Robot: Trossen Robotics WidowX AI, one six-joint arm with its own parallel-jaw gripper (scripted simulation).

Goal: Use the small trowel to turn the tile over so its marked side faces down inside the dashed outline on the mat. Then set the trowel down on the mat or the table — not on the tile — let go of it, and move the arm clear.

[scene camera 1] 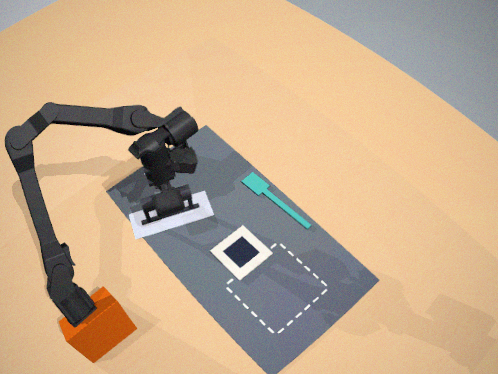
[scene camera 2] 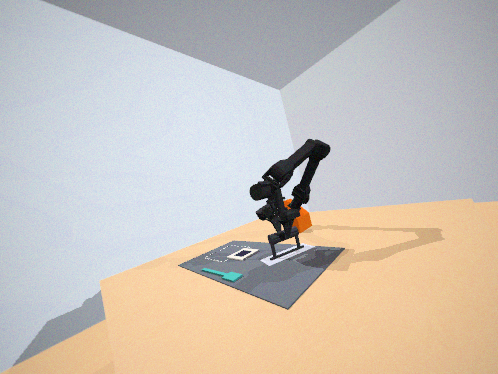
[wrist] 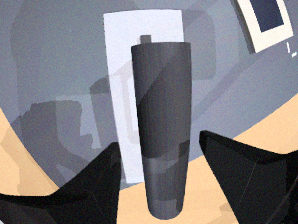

Scene:
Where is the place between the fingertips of the gripper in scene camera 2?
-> At 283, 236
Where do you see a grey mat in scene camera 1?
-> At 280, 288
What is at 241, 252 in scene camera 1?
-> A tile.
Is the gripper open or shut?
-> Open.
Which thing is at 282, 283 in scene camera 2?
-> A grey mat.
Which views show the gripper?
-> Scene camera 1, scene camera 2 and the wrist view: all of them.

